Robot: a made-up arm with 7 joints.
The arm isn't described. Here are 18 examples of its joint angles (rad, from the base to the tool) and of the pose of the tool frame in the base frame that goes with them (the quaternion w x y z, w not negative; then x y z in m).
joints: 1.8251 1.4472 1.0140 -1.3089 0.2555 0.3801 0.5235
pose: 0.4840 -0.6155 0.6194 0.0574 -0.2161 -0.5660 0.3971
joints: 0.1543 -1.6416 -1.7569 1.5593 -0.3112 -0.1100 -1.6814
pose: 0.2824 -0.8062 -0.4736 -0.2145 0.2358 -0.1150 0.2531
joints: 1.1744 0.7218 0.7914 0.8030 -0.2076 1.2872 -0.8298
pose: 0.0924 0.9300 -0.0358 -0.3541 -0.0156 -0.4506 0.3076
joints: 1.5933 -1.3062 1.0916 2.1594 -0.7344 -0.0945 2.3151
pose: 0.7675 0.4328 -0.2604 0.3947 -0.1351 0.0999 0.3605
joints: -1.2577 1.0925 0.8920 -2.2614 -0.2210 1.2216 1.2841
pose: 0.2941 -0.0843 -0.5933 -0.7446 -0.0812 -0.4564 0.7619
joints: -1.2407 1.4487 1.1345 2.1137 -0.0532 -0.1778 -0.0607
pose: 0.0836 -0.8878 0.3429 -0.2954 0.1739 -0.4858 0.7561
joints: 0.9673 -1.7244 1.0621 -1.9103 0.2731 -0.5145 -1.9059
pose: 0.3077 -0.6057 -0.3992 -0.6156 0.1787 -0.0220 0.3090
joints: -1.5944 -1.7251 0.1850 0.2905 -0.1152 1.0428 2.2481
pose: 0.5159 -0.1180 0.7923 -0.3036 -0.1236 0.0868 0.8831
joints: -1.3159 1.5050 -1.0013 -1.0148 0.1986 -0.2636 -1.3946
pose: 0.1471 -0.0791 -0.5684 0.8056 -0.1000 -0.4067 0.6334
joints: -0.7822 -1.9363 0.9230 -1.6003 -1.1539 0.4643 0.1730
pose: 0.0406 0.4360 0.6471 0.6241 0.2524 0.1755 0.7412
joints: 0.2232 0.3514 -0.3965 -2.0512 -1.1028 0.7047 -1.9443
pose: 0.0818 0.5483 -0.2200 -0.8027 0.1861 -0.0746 0.7250
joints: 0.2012 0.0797 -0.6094 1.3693 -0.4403 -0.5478 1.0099
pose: 0.5501 -0.0373 -0.5280 0.6459 0.0411 0.1240 0.5615
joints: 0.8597 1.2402 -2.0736 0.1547 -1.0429 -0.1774 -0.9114
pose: 0.6208 0.0317 0.7616 0.1834 0.0593 -0.0744 0.5237
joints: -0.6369 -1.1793 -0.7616 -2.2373 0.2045 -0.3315 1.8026
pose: 0.3874 0.8743 -0.1714 0.2372 0.0682 0.1821 0.7503
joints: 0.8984 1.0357 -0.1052 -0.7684 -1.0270 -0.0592 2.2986
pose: 0.4990 -0.7074 0.4886 0.1085 0.0146 -0.4393 0.4262
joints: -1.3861 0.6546 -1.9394 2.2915 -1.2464 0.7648 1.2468
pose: 0.0481 0.4197 0.7060 0.5684 -0.1247 0.0272 0.9075
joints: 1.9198 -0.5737 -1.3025 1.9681 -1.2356 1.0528 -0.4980
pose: 0.8283 -0.4859 0.1816 0.2118 -0.2472 0.1017 0.4339
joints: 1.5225 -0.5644 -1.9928 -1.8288 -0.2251 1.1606 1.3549
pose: 0.9473 0.0850 0.3066 -0.0380 -0.0874 -0.1480 0.1149
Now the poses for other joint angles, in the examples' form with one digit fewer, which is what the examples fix.
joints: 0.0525 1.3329 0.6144 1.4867 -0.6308 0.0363 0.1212
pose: 0.238 0.816 -0.526 0.026 0.024 -0.468 0.566
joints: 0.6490 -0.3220 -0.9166 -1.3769 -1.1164 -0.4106 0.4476
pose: 0.173 -0.597 -0.525 -0.581 0.243 -0.096 0.620
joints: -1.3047 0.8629 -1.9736 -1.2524 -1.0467 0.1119 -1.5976
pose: 0.711 -0.549 0.146 0.413 -0.134 -0.244 0.809
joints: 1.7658 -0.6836 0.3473 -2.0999 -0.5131 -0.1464 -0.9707
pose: 0.414 -0.811 0.069 -0.408 -0.026 -0.153 0.231
